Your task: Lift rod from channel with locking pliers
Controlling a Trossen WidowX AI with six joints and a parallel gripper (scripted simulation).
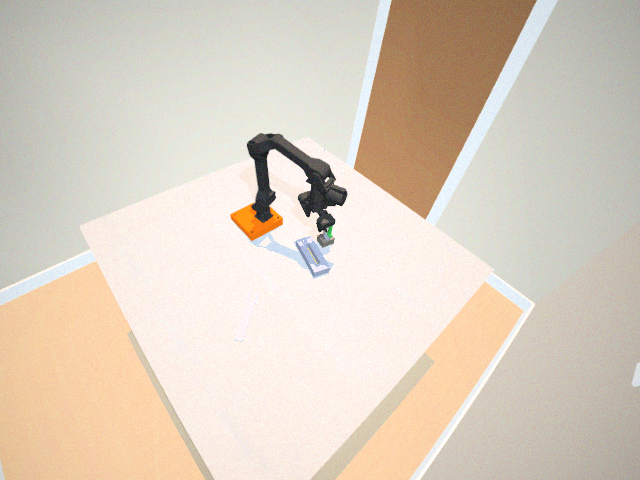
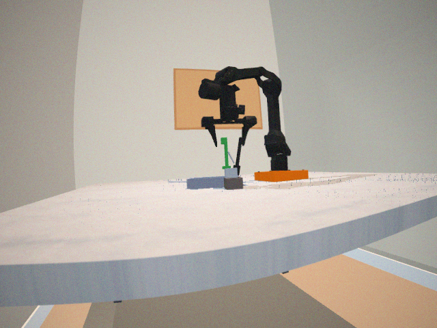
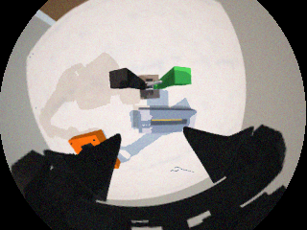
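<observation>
The black handle lies 10 mm ahead of my gripper tip, 70 mm to the left of it and 30 mm below it. Round my gripper tip: pale blue channel block (50 mm ahead, 50 mm to the right, 120 mm below); yellow rod (50 mm ahead, 50 mm to the right, 130 mm below); grey holster (30 mm ahead, 60 mm to the left, 130 mm below).
</observation>
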